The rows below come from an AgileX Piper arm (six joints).
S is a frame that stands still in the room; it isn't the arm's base.
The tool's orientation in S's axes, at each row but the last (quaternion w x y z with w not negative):
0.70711, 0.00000, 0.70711, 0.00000
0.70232, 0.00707, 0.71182, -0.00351
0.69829, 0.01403, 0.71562, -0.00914
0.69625, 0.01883, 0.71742, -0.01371
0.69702, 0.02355, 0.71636, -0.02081
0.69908, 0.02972, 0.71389, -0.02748
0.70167, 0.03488, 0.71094, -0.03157
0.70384, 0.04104, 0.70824, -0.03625
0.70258, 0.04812, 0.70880, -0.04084
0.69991, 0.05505, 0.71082, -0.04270
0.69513, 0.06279, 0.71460, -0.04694
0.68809, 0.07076, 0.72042, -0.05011
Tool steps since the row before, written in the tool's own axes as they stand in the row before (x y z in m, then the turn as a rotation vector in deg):
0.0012, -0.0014, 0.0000, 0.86, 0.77, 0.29
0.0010, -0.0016, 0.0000, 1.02, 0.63, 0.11
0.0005, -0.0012, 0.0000, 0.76, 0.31, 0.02
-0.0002, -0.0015, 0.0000, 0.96, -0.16, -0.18
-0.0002, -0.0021, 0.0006, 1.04, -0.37, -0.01
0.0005, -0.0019, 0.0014, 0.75, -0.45, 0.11
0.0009, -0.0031, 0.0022, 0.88, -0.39, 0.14
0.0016, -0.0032, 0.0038, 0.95, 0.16, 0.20
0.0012, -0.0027, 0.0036, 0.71, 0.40, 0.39
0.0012, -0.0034, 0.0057, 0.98, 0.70, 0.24
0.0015, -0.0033, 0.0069, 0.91, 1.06, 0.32
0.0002, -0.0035, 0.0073, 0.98, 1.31, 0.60
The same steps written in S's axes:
0.0000, -0.0014, -0.0012, 0.29, 0.77, -0.86
0.0000, -0.0016, -0.0010, 0.11, 0.63, -1.02
-0.0001, -0.0012, -0.0005, 0.01, 0.31, -0.76
-0.0001, -0.0015, 0.0002, -0.22, -0.14, -0.96
0.0005, -0.0021, 0.0002, -0.06, -0.36, -1.04
0.0012, -0.0020, -0.0005, 0.06, -0.45, -0.75
0.0019, -0.0033, -0.0009, 0.09, -0.40, -0.88
0.0034, -0.0036, -0.0016, 0.21, 0.14, -0.95
0.0032, -0.0031, -0.0013, 0.43, 0.36, -0.71
0.0052, -0.0041, -0.0013, 0.32, 0.68, -0.97
0.0063, -0.0043, -0.0018, 0.46, 1.02, -0.90
0.0066, -0.0047, -0.0006, 0.77, 1.22, -0.97

